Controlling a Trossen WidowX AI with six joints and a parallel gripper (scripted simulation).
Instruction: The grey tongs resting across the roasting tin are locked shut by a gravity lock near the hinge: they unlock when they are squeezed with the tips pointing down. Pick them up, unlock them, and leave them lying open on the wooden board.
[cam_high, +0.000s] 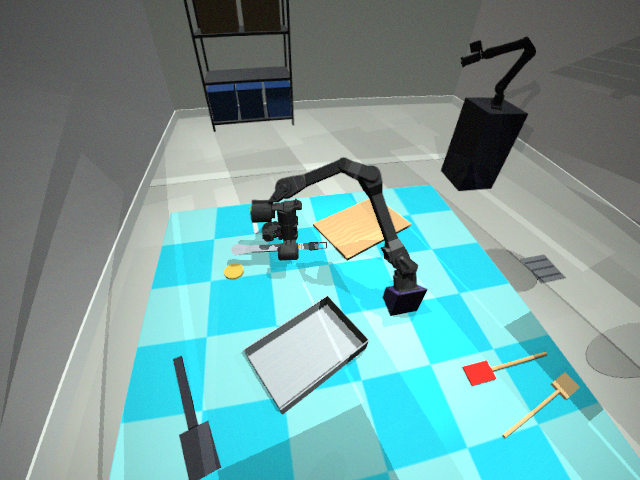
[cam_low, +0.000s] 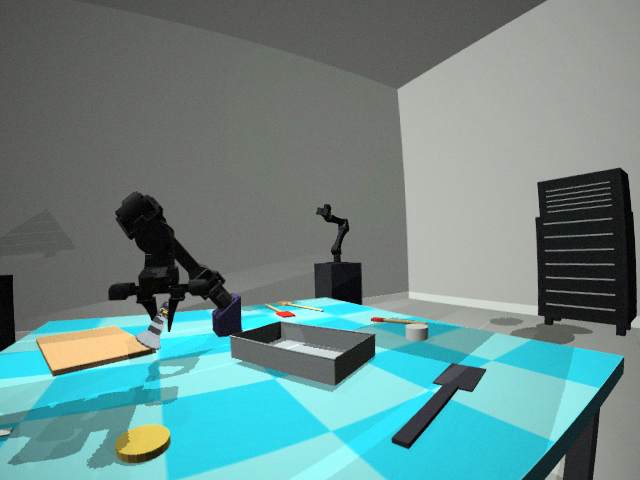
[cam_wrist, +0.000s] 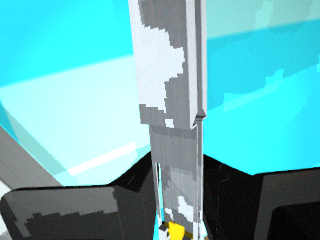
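Now: the yellow lock piece 30 mm behind my gripper tip and 30 mm above it. The rest, counted from my gripper tip: yellow disc: 210 mm ahead, 100 mm below, 30 mm to the right; then wooden board: 330 mm behind, 210 mm to the right, 100 mm below; then roasting tin: 310 mm to the left, 80 mm below, 20 mm behind.
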